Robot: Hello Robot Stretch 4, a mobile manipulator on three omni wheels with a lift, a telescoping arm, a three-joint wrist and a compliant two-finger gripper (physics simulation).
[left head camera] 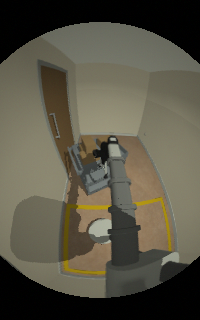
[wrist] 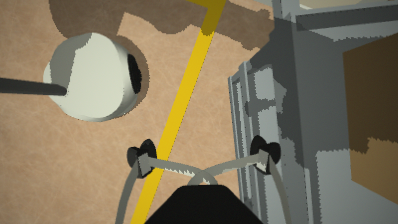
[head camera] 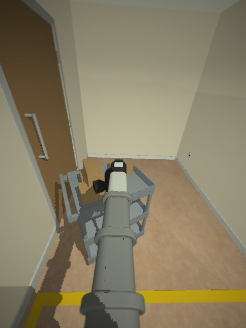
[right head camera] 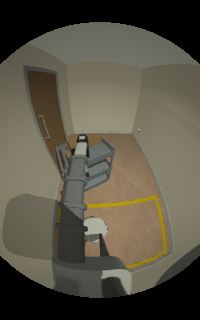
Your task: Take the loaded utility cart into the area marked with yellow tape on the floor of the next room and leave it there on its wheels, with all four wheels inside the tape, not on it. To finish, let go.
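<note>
The grey utility cart stands upright beyond the far line of the yellow tape, near the door. Brown boxes lie on its top shelf. Its handle is on the door side. My gripper is open, its fingertips wide apart with nothing between them. In the wrist view one fingertip overlaps the tape line and the other the cart's near side. My arm hides part of the cart; its wheels cannot be made out.
A brown door with a bar handle is at the left, close to the cart. Walls bound the room at the back and both sides. A white round body, apparently my base, is inside the taped area.
</note>
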